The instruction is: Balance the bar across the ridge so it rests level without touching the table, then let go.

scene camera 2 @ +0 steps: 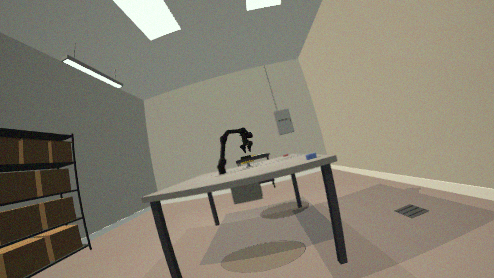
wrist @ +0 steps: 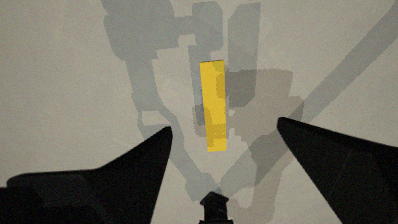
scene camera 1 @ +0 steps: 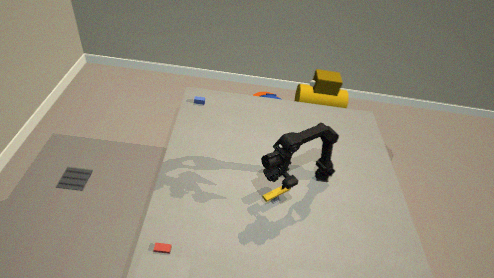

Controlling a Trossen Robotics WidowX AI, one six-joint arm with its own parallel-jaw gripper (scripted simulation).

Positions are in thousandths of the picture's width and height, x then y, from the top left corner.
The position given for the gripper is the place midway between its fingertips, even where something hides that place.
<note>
The gripper (wrist: 562, 565) is open, with nothing in its grasp. Also in view: a yellow bar (wrist: 534, 324).
</note>
